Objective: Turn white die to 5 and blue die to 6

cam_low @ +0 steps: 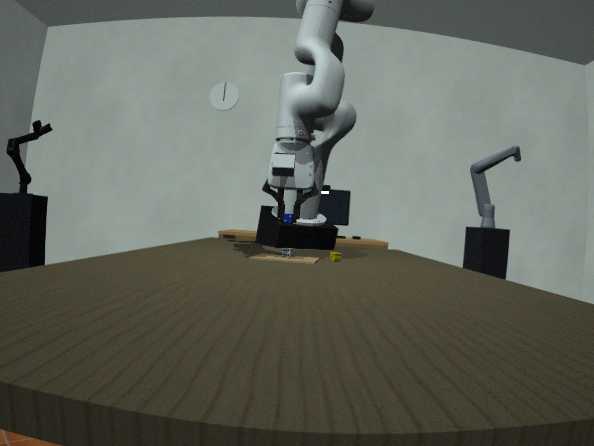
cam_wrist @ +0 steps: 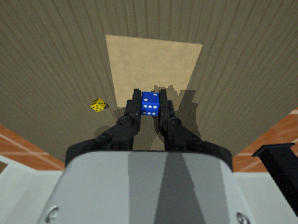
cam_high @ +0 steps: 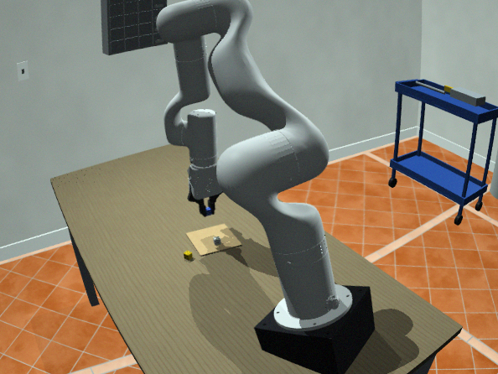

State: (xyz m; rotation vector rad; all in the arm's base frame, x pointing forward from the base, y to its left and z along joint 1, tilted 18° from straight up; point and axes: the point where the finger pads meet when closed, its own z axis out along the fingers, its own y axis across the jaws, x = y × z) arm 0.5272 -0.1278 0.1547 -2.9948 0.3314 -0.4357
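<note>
My hand is 10 cm above the tan mat, 3 cm past it and 1 cm to the right of it. Also, from my hand: white die (9 cm below, 6 cm behind, 1 cm to the left); yellow die (13 cm to the left, 9 cm below, 6 cm behind); blue die (1 cm below).
</note>
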